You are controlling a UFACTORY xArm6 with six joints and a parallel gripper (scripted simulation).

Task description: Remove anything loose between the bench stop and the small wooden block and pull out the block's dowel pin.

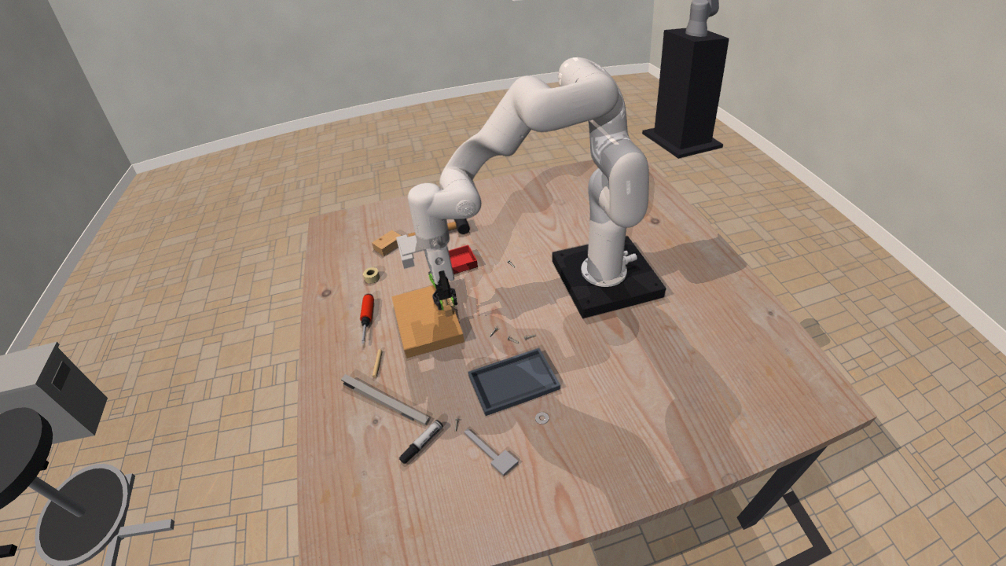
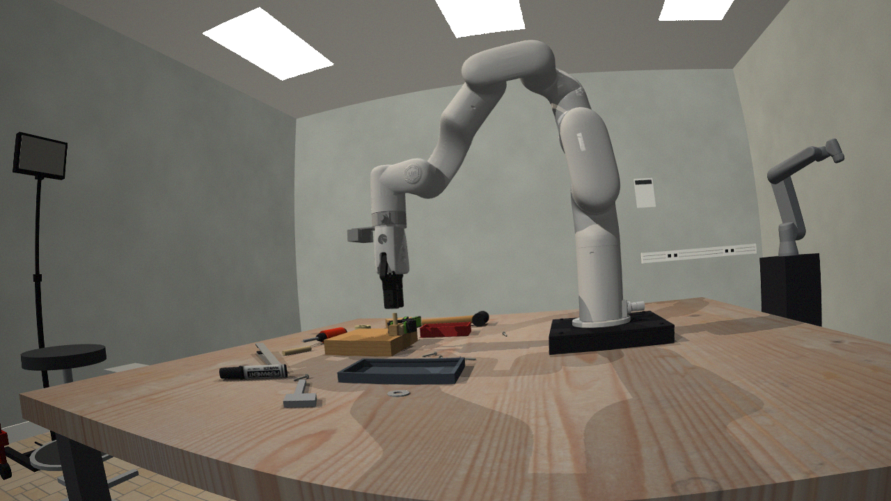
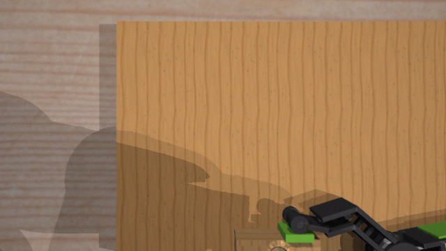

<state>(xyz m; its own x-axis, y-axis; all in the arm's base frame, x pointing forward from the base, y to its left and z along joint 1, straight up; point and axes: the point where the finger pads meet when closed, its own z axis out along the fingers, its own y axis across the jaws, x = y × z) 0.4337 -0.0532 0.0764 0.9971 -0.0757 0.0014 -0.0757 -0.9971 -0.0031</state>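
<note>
My hand is 5 cm above the dowel pin. The rest, counted from my hand: small wooden block 7 cm below; then red tray 20 cm to the right, 10 cm below, 8 cm behind; then orange bench board 9 cm below, 5 cm ahead, 1 cm to the right.
</note>
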